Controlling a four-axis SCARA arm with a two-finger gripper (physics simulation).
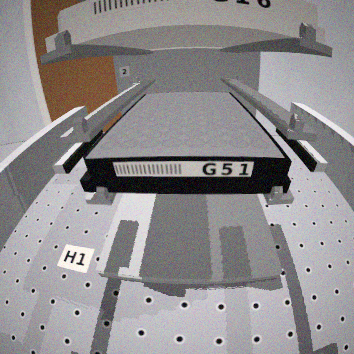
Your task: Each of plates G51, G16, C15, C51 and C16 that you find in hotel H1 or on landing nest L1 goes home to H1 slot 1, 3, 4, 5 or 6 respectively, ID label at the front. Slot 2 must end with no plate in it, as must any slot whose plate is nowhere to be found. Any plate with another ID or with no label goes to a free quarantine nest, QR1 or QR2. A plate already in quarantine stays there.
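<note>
Plate G51, grey on top with black sides, lies level on the lowest ledges of hotel H1, its ID label facing the front. My gripper is open, with one finger at each side of plate G51 and gaps between the dark pads and the plate. The slot 2 ledges show above it with no plate on them; a small "2" tag is on the back wall. Plate G16, pale, sits on the ledges above slot 2, label to the front and cut off by the top edge. The other plates do not show.
The H1 sign lies on the perforated deck at the front left. The grey base plate of the hotel extends forward below plate G51. An orange-brown panel stands behind at the left. The hotel's ledges and front tabs are close to both fingers.
</note>
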